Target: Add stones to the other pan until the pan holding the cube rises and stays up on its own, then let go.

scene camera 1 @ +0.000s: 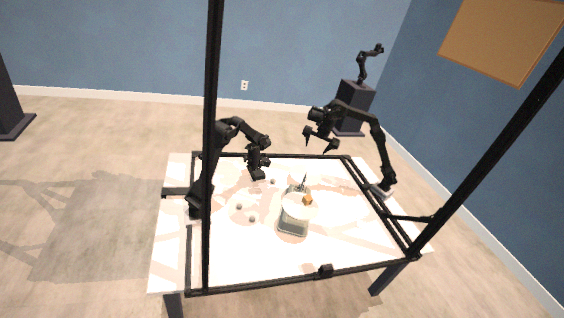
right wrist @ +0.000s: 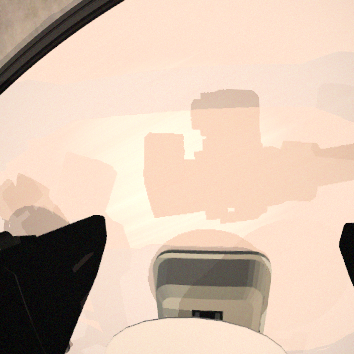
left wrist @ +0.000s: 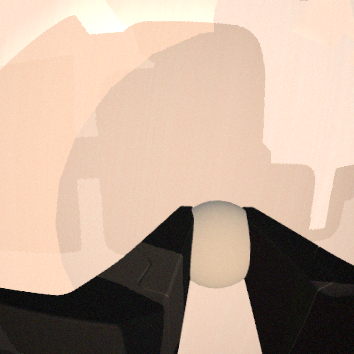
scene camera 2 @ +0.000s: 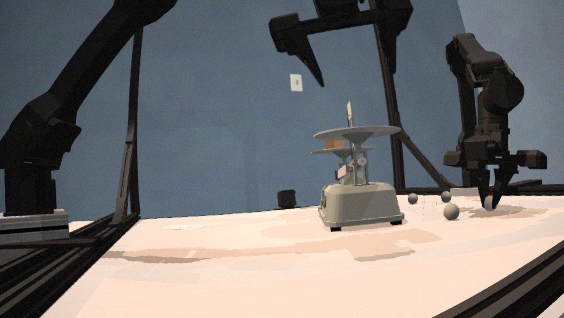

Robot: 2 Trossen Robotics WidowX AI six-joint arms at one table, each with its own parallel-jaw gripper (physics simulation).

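Frame: origin at the left arm's base, x ahead, y left, z up, level; metres.
Seen in the pictures: left gripper, fingertip midpoint: point(scene camera 1: 253, 180) point(left wrist: 215, 218) point(scene camera 2: 488, 208); right gripper, fingertip midpoint: point(scene camera 1: 314, 150) point(right wrist: 230, 233) point(scene camera 2: 359, 79); left arm's base, origin of the base link: point(scene camera 1: 197, 213) point(scene camera 2: 472, 186); right arm's base, origin of the base link: point(scene camera 1: 383, 187) point(scene camera 2: 30, 213).
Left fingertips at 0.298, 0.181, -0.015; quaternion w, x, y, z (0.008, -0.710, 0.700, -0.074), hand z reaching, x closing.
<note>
Pixels of each thing's top centre, then the offset from my left fingertips to it, as dx, dy, dz. "*": a spot on its surface instead.
- balance scale, middle of its top: point(scene camera 2: 345, 103) point(scene camera 1: 308, 174) +0.133, -0.233, +0.227
- orange cube, middle of its top: point(scene camera 2: 333, 136) point(scene camera 1: 308, 197) +0.115, -0.307, +0.168
- round grey stone, middle of its top: point(left wrist: 225, 268) point(scene camera 2: 490, 195) -0.005, +0.001, +0.022
- small black box, surface spot: point(scene camera 2: 286, 199) * +0.126, -0.532, +0.023
- thin pointer, surface spot: point(scene camera 2: 350, 112) * +0.134, -0.220, +0.204
A balance scale point(scene camera 1: 295, 227) point(scene camera 2: 360, 202) point(right wrist: 212, 272) stands on the table. The orange cube point(scene camera 1: 307, 200) point(scene camera 2: 334, 144) sits on its lower pan point(scene camera 1: 296, 210) point(scene camera 2: 318, 151). The other pan point(scene camera 2: 357, 132) is higher and holds no stone that I can see. My left gripper point(scene camera 2: 489, 204) point(left wrist: 215, 218) is shut on a round grey stone point(left wrist: 219, 255), low at the table, away from the scale. My right gripper point(scene camera 1: 316, 149) point(scene camera 2: 358, 79) point(right wrist: 230, 233) is open and empty, high above the scale. Three loose stones lie on the table: one point(scene camera 1: 239, 206), another point(scene camera 1: 252, 219), and a third point(scene camera 1: 272, 181) point(scene camera 2: 451, 211).
Black frame rails point(scene camera 1: 280, 285) run around the table edge, and a tall black post point(scene camera 1: 211, 100) rises beside my left arm. A small black box point(scene camera 1: 326, 270) point(scene camera 2: 286, 199) is fixed to the front rail in scene camera 1. A thin pointer point(scene camera 2: 350, 112) rises above the scale's pans.
</note>
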